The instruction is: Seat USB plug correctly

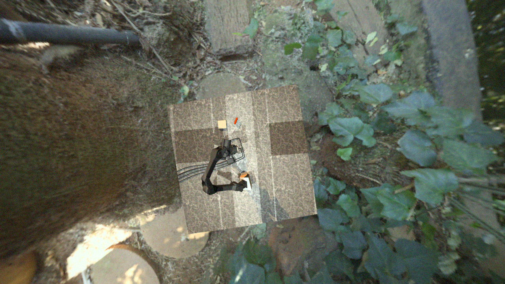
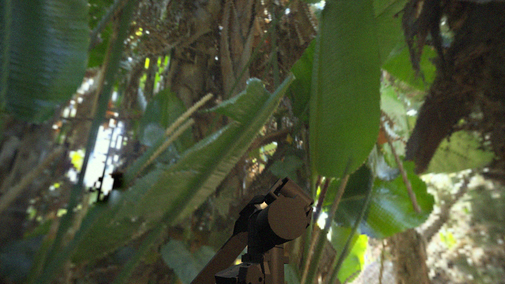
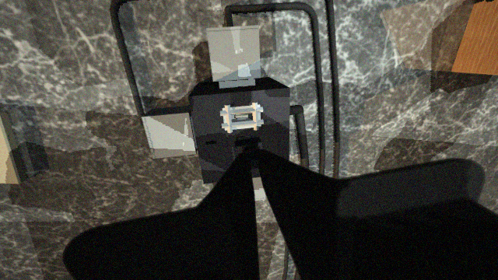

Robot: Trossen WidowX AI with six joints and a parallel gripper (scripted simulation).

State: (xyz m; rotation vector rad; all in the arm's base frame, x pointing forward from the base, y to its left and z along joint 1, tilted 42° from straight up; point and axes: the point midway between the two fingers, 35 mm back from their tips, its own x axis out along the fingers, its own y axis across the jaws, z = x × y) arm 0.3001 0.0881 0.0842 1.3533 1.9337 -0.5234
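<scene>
Now: the socket 70 mm below my gripper tip and 10 mm to the right of it. The rest, counted from my gripper tip: tan box 260 mm ahead, 130 mm below, 90 mm to the left.
</scene>
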